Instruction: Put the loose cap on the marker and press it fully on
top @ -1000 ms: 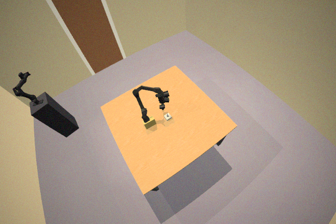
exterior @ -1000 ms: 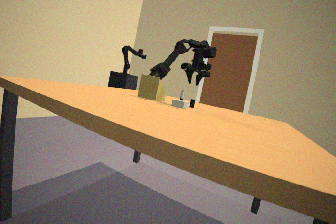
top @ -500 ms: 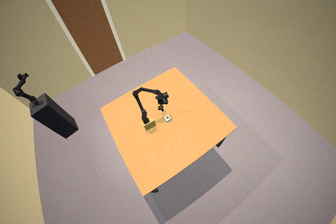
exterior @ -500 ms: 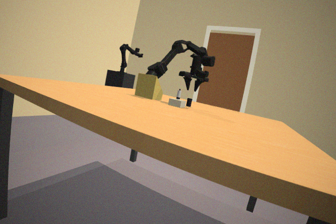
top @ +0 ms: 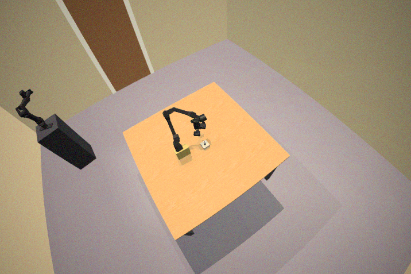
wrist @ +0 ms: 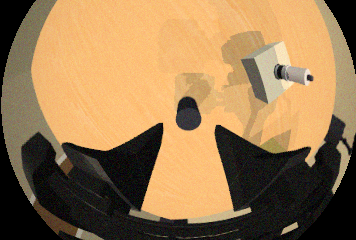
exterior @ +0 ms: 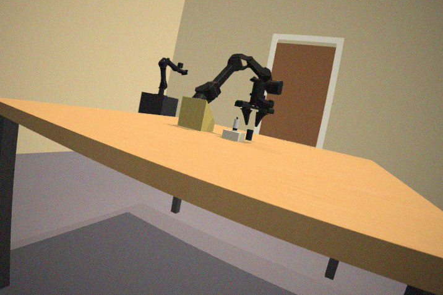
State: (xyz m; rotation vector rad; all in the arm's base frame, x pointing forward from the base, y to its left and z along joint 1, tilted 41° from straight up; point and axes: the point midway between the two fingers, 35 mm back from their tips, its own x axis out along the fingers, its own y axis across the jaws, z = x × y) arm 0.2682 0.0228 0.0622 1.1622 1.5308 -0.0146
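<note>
Right now the black marker cap is 40 mm below my gripper tip. From my gripper tip the other things lie so: white holder block (30 mm behind, 140 mm to the right, 50 mm below).
</note>
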